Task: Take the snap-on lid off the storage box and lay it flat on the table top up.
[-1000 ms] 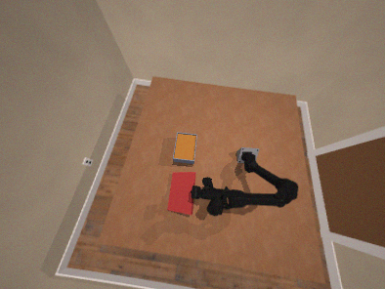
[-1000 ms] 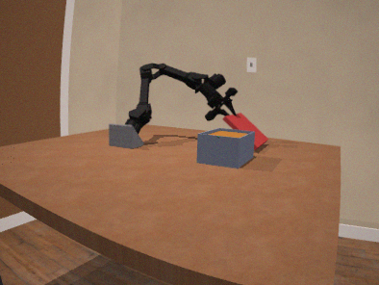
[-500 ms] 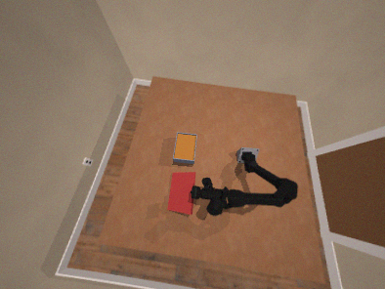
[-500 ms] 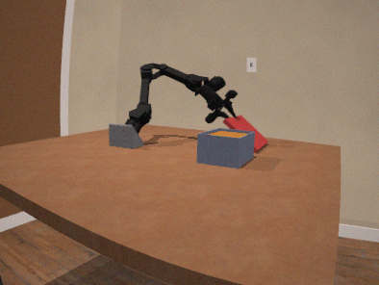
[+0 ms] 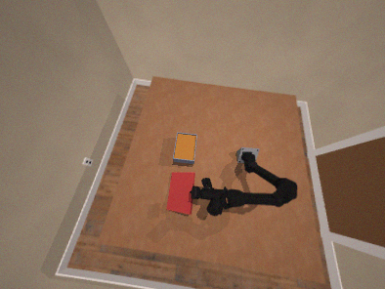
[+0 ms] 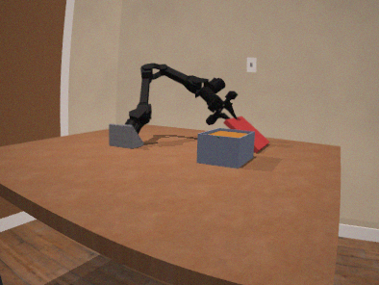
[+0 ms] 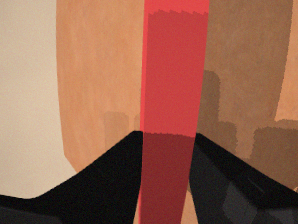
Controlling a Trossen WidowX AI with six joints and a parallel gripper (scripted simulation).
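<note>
My hand is 9 cm short of the red lid, 7 cm above it and 1 cm to the left of it. Round my hand: blue-grey storage box (30 cm to the right, 8 cm below, 6 cm ahead).
</note>
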